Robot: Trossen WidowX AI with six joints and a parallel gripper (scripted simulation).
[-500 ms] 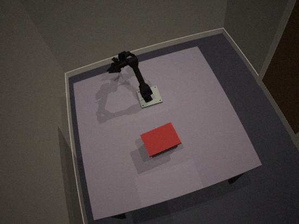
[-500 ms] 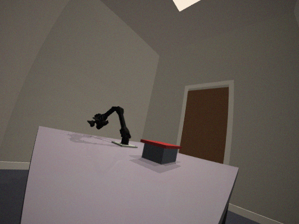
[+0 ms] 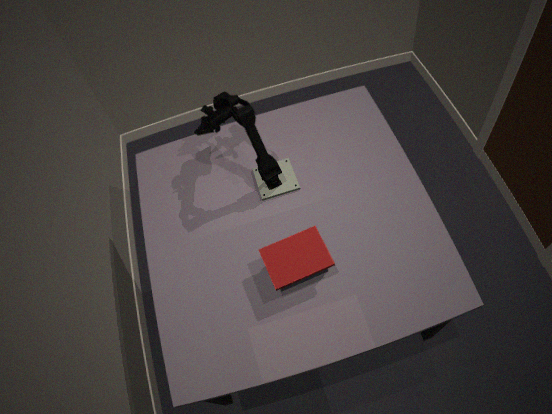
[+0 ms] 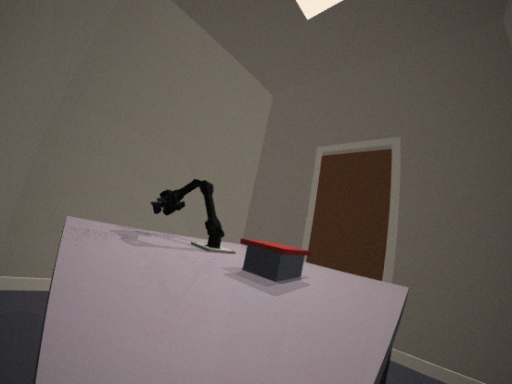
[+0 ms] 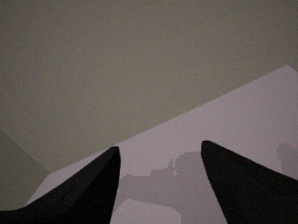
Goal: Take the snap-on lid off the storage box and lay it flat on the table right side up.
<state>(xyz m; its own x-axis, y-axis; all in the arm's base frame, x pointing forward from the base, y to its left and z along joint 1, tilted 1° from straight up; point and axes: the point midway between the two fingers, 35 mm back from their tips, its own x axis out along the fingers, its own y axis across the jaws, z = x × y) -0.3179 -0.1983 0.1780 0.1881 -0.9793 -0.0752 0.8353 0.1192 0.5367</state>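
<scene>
Right now my gripper tip is 740 mm short of the red lid, 150 mm to the right of it and 80 mm above it. Round my gripper tip: grey storage box 740 mm ahead, 150 mm to the left, 130 mm below.
</scene>
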